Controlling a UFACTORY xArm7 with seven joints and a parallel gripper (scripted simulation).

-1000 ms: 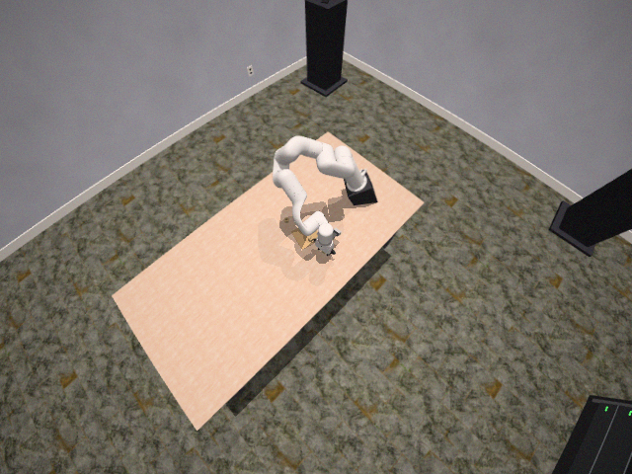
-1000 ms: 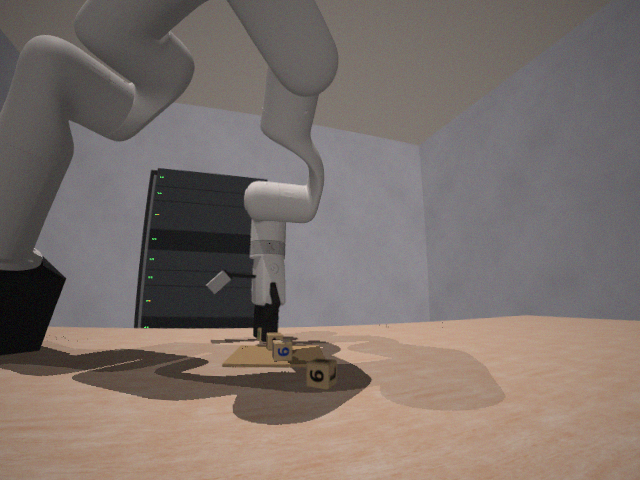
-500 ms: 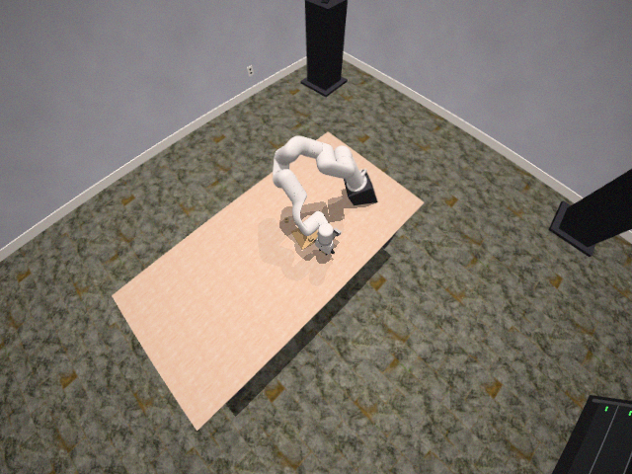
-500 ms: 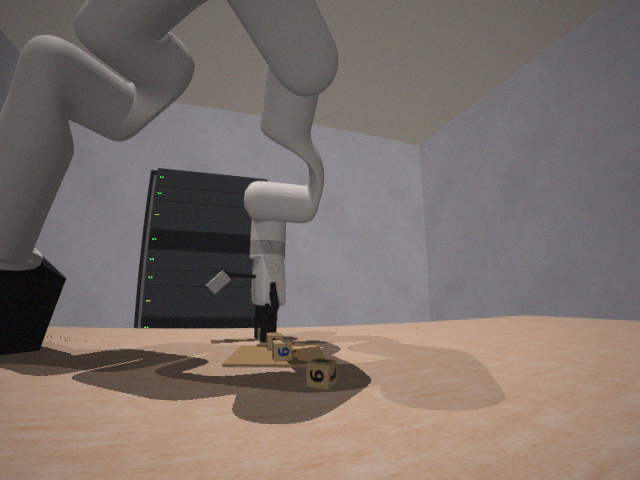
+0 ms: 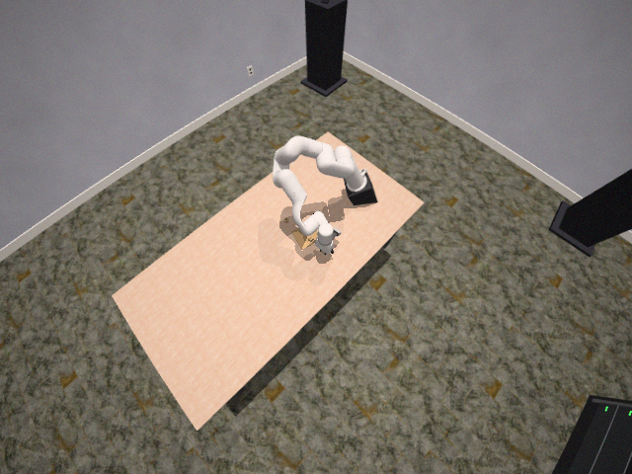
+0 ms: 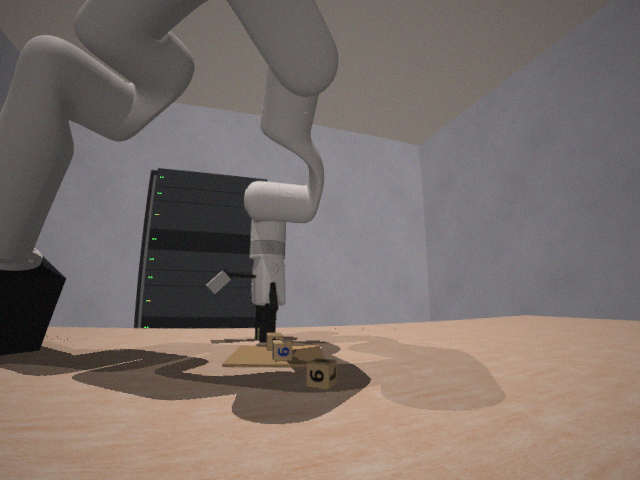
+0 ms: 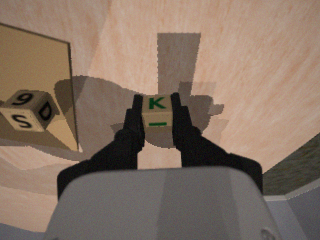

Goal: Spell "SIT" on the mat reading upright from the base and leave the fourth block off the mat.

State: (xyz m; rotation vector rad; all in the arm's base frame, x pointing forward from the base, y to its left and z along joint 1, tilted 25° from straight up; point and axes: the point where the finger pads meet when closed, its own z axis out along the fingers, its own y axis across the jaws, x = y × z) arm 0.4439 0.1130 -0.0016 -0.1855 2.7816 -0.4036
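Right now my hand is 10 mm past the tan mat, 150 mm to the left of it and 20 mm above it. Also, from my hand: wooden block 10 mm below.
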